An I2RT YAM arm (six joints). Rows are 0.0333 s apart.
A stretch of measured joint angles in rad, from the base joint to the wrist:
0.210, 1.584, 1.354, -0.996, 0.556, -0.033
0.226, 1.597, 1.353, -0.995, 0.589, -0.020
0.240, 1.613, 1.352, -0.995, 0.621, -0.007
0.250, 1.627, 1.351, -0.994, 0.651, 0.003
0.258, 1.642, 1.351, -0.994, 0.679, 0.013
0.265, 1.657, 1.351, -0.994, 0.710, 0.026
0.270, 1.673, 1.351, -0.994, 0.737, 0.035
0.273, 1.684, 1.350, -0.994, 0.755, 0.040
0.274, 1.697, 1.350, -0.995, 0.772, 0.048
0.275, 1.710, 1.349, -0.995, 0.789, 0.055
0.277, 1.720, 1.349, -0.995, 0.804, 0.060
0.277, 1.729, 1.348, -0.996, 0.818, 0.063
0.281, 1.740, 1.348, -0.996, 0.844, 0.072
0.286, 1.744, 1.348, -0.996, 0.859, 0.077
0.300, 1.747, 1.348, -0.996, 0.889, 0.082
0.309, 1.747, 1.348, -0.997, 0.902, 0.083
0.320, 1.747, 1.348, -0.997, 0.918, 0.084
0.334, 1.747, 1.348, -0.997, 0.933, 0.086
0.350, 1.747, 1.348, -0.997, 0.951, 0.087
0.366, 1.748, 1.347, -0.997, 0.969, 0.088
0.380, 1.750, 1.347, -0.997, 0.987, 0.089
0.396, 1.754, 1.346, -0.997, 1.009, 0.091
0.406, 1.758, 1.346, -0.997, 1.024, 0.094
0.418, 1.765, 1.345, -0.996, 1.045, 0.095
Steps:
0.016, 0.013, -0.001, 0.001, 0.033, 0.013
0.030, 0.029, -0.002, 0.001, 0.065, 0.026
0.040, 0.043, -0.003, 0.002, 0.095, 0.036
0.048, 0.058, -0.003, 0.002, 0.123, 0.046
0.055, 0.073, -0.003, 0.002, 0.154, 0.059
0.060, 0.089, -0.003, 0.002, 0.181, 0.068
0.063, 0.100, -0.004, 0.002, 0.199, 0.073
0.064, 0.113, -0.004, 0.001, 0.216, 0.081
0.065, 0.126, -0.005, 0.001, 0.233, 0.088
0.067, 0.136, -0.005, 0.001, 0.248, 0.093
0.067, 0.145, -0.006, 0.000, 0.262, 0.096
0.071, 0.156, -0.006, 0.000, 0.288, 0.105
0.076, 0.160, -0.006, 0.000, 0.303, 0.110
0.090, 0.163, -0.006, 0.000, 0.333, 0.115
0.099, 0.163, -0.006, -0.001, 0.346, 0.116
0.110, 0.163, -0.006, -0.001, 0.362, 0.117
0.124, 0.163, -0.006, -0.001, 0.377, 0.119
0.140, 0.163, -0.006, -0.001, 0.395, 0.120
0.156, 0.164, -0.007, -0.001, 0.413, 0.121
0.170, 0.166, -0.007, -0.001, 0.431, 0.122
0.186, 0.170, -0.008, -0.001, 0.453, 0.124
0.196, 0.174, -0.008, -0.001, 0.468, 0.127
0.208, 0.181, -0.009, 0.000, 0.489, 0.128

